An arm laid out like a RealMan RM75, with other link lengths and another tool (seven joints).
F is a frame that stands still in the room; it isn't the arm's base.
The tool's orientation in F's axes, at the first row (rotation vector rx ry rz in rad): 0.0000, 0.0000, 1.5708
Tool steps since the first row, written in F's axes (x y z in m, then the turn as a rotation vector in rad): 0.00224, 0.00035, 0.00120, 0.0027, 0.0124, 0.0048; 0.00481, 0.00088, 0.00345, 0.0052, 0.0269, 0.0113; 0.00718, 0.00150, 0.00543, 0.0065, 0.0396, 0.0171; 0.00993, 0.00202, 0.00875, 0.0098, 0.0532, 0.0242; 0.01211, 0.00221, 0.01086, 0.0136, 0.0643, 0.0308; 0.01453, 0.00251, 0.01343, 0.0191, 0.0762, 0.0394; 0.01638, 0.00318, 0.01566, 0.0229, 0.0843, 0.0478; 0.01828, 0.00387, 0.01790, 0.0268, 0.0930, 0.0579; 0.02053, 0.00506, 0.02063, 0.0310, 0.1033, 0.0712; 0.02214, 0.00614, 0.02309, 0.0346, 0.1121, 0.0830; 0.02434, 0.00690, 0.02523, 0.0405, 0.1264, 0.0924
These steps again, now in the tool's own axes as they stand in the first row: 0.00035, -0.00224, 0.00120, 0.0124, -0.0027, 0.0048; 0.00088, -0.00481, 0.00345, 0.0269, -0.0052, 0.0113; 0.00150, -0.00718, 0.00543, 0.0396, -0.0065, 0.0171; 0.00202, -0.00993, 0.00875, 0.0532, -0.0098, 0.0242; 0.00221, -0.01211, 0.01086, 0.0643, -0.0136, 0.0308; 0.00251, -0.01453, 0.01343, 0.0762, -0.0191, 0.0394; 0.00318, -0.01638, 0.01566, 0.0843, -0.0229, 0.0478; 0.00387, -0.01828, 0.01790, 0.0930, -0.0268, 0.0579; 0.00506, -0.02053, 0.02063, 0.1033, -0.0310, 0.0712; 0.00614, -0.02214, 0.02309, 0.1121, -0.0346, 0.0830; 0.00690, -0.02434, 0.02523, 0.1264, -0.0405, 0.0924
